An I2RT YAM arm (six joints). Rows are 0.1 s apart.
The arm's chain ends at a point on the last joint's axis. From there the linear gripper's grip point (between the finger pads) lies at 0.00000 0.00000 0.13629 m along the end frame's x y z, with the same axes.
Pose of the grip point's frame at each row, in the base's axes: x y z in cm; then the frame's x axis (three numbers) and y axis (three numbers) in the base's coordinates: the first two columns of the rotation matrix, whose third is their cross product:
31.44 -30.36 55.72 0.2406 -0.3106 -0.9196 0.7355 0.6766 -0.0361
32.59 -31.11 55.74 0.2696 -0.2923 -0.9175 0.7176 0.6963 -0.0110
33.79 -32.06 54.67 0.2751 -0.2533 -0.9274 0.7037 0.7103 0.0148
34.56 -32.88 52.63 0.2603 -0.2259 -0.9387 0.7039 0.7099 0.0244
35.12 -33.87 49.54 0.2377 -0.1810 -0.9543 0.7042 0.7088 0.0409
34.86 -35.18 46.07 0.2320 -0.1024 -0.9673 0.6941 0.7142 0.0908
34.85 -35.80 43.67 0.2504 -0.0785 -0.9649 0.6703 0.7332 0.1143
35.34 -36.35 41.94 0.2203 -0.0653 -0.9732 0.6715 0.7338 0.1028
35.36 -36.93 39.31 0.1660 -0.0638 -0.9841 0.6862 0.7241 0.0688
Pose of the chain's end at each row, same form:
22.81 -21.26 50.39 0.2406 -0.3106 -0.9196 0.7355 0.6766 -0.0361
23.84 -22.18 50.32 0.2696 -0.2923 -0.9175 0.7176 0.6963 -0.0110
24.86 -23.11 49.58 0.2751 -0.2533 -0.9274 0.7037 0.7103 0.0148
25.55 -23.79 47.94 0.2603 -0.2259 -0.9387 0.7039 0.7099 0.0244
26.00 -24.58 45.51 0.2377 -0.1810 -0.9543 0.7042 0.7088 0.0409
25.57 -25.74 42.84 0.2320 -0.1024 -0.9673 0.6941 0.7142 0.0908
25.33 -26.60 40.45 0.2504 -0.0785 -0.9649 0.6703 0.7332 0.1143
25.70 -27.13 39.14 0.2203 -0.0653 -0.9732 0.6715 0.7338 0.1028
25.71 -27.57 37.08 0.1660 -0.0638 -0.9841 0.6862 0.7241 0.0688

